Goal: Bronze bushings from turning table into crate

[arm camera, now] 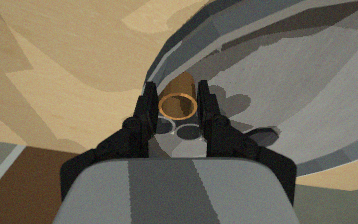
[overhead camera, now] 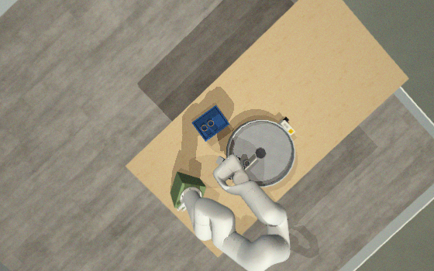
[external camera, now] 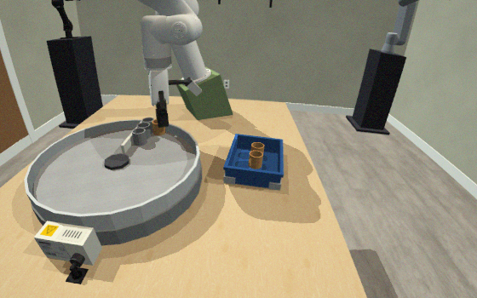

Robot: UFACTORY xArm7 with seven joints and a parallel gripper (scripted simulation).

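Right now my hand is 29 cm to the right of the blue crate, 8 cm above it and 6 cm short of it. Round my hand: grey turning table (18 cm ahead, 6 cm to the right, 5 cm below).
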